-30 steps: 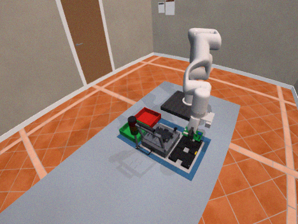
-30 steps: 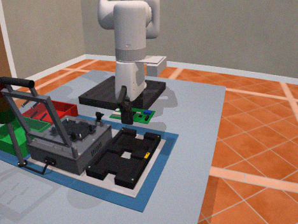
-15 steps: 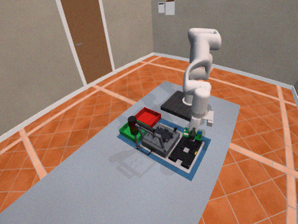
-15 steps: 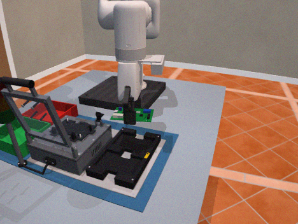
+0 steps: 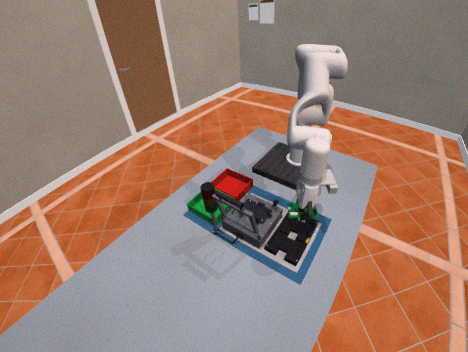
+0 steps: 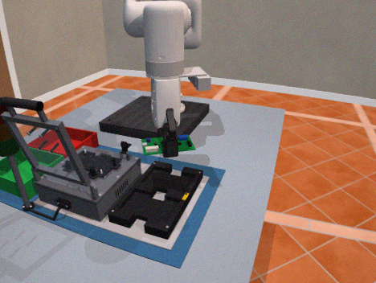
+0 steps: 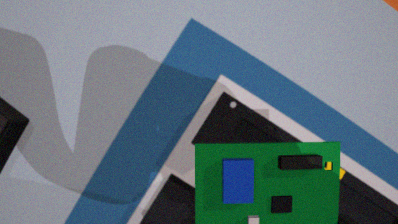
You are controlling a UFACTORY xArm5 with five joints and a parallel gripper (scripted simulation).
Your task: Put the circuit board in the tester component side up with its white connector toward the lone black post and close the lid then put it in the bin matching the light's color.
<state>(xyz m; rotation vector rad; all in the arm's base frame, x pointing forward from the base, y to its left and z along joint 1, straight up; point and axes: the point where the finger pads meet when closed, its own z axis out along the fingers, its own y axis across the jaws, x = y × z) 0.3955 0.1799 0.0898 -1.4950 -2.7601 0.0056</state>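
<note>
The green circuit board lies right at my hand. Round my hand: red bin (37 cm to the right, 11 cm below, 4 cm behind); then black catch (11 cm to the right, 4 cm below); then clear lid (19 cm ahead, 17 cm to the right, 6 cm above).
</note>
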